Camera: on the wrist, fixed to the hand. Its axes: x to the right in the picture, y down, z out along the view.
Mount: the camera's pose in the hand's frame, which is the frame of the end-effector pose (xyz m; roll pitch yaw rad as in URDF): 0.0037 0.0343 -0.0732 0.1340 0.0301 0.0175
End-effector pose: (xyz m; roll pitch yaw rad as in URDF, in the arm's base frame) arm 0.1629 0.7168 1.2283 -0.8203 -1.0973 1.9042
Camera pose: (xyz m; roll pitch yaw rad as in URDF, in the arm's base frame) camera 0.1690 0.7913 1.1974 -0.6682 -1.0639 1.8834
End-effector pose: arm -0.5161 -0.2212 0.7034 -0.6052 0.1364 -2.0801
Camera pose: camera -0.5243 -0.2084 0.6239 -0.4719 0.1711 -2.0829
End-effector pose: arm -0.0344 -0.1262 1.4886 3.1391 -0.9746 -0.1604
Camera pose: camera -0.0977 -0.1505 1.5328 -2.9832 -1.0045 -0.1929
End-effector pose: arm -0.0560 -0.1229 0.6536 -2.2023 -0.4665 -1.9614
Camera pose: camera -0.1280 -0.0893 0.6691 -2.0510 -0.4698 -2.0002
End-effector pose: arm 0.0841 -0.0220 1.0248 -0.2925 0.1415 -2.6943
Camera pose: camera 0.0960 -0.0293 0.9451 -0.1575 0.1754 -2.6861
